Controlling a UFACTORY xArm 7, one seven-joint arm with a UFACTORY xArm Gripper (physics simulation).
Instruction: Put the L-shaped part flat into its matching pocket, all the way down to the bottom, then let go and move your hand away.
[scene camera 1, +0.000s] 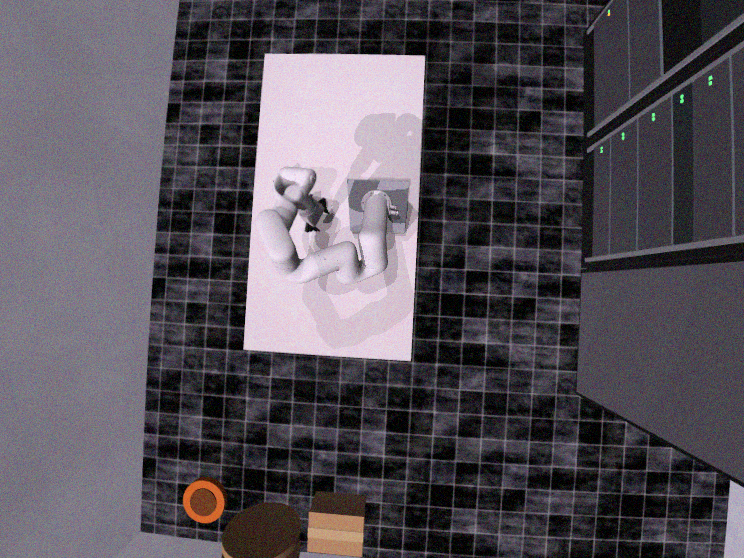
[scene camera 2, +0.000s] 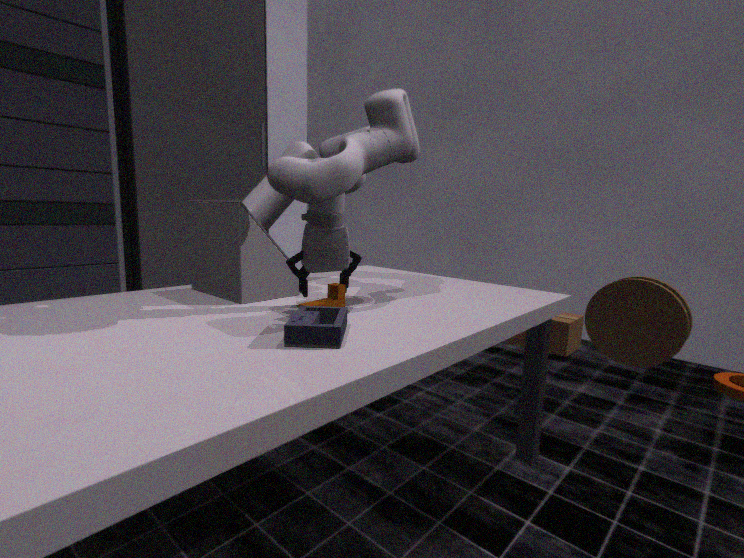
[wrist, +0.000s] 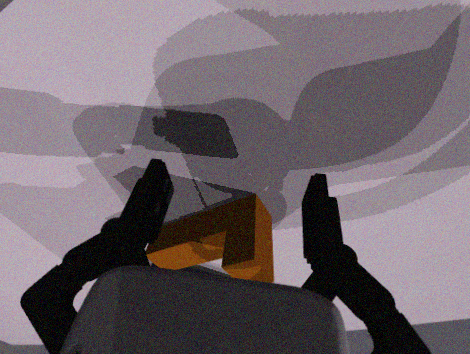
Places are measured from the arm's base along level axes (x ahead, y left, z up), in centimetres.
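Pixels of known places: gripper, fingertip midpoint: (scene camera 1: 322, 221) (scene camera 2: 323, 292) (wrist: 236, 180); arm's base at its link origin: (scene camera 1: 376, 203) (scene camera 2: 241, 230).
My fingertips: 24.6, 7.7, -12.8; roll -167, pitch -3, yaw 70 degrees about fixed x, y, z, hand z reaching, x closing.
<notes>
Ahead of a thing's pixels: the offset from my fingertips to its middle, as dx, dy, dz. Level surfaces: height alone.
The orange L-shaped part {+6.5, -5.1, -0.1} (scene camera 2: 337, 291) (wrist: 264, 240) is on the table behind the dark blue pocket block {+17.7, -14.1, -1.3} (scene camera 2: 312, 335), outside its pocket. A raised end stands up at its right in scene camera 2; I cannot tell whether the part touches the block. The recess in the block's top shows dark, with no orange in it. My gripper (scene camera 1: 320, 219) (scene camera 2: 323, 290) (wrist: 236, 180) is open and empty, pointing down, its fingertips wide apart on either side of the part and around its height or slightly above. In the wrist view, the gripper body hides the part's near edge.
The arm's grey pedestal (scene camera 1: 399, 191) (scene camera 2: 264, 270) stands on the white table {dz -3.1} (scene camera 1: 336, 90) (scene camera 2: 180, 384), behind the part in scene camera 2. On the floor off the table are an orange ring-shaped object (scene camera 1: 187, 501), a brown round object (scene camera 1: 261, 531) (scene camera 2: 637, 321) and a tan box (scene camera 1: 335, 531) (scene camera 2: 564, 335).
</notes>
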